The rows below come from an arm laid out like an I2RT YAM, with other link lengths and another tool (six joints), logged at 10 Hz.
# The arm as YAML. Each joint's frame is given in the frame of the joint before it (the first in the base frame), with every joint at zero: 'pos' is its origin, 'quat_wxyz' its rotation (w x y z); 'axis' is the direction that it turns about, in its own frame. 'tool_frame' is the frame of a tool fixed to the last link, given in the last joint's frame.
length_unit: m
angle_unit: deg
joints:
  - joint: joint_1
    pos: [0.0, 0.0, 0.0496]
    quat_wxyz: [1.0, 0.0, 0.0, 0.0]
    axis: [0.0, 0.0, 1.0]
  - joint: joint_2
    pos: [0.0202, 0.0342, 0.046]
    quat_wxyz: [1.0, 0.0, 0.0, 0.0]
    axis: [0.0, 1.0, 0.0]
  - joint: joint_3
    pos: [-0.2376, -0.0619, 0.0]
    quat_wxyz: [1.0, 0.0, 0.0, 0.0]
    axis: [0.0, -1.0, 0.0]
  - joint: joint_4
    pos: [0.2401, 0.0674, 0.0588]
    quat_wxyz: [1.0, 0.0, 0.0, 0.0]
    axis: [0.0, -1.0, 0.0]
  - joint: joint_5
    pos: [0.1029, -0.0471, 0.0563]
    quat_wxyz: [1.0, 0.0, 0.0, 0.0]
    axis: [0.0, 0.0, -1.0]
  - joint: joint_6
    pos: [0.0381, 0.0, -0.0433]
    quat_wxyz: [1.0, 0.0, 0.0, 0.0]
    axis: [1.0, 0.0, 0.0]
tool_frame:
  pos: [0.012, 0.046, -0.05]
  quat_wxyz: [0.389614, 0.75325, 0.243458, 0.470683]
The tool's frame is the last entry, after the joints.
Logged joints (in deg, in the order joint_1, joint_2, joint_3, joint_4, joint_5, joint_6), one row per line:
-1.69, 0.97, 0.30, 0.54, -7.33, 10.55
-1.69, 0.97, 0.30, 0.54, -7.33, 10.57
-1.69, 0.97, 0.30, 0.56, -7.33, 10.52
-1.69, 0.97, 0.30, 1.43, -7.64, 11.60
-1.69, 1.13, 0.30, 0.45, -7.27, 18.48
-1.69, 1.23, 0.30, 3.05, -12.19, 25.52
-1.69, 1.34, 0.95, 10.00, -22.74, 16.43
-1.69, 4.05, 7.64, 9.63, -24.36, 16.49
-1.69, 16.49, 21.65, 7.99, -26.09, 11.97
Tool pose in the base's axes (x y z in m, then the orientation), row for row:
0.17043, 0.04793, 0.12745, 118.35, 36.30, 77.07
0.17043, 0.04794, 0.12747, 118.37, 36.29, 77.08
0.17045, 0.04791, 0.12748, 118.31, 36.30, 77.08
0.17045, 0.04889, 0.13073, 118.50, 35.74, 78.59
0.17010, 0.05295, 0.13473, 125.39, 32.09, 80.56
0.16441, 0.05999, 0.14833, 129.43, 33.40, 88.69
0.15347, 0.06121, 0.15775, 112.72, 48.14, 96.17
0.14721, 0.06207, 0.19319, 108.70, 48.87, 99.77
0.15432, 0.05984, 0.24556, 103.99, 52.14, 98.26
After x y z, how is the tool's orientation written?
As a rotation vector, in degrees.
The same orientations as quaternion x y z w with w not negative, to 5 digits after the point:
0.77577, 0.23794, 0.50519, 0.29385
0.77584, 0.23786, 0.50521, 0.29369
0.77560, 0.23797, 0.50531, 0.29408
0.77418, 0.23350, 0.51344, 0.28723
0.79883, 0.20444, 0.51323, 0.23807
0.79508, 0.20517, 0.54482, 0.17006
0.70744, 0.30213, 0.60357, 0.20967
0.68334, 0.30722, 0.62720, 0.21279
0.66302, 0.33243, 0.62649, 0.23960

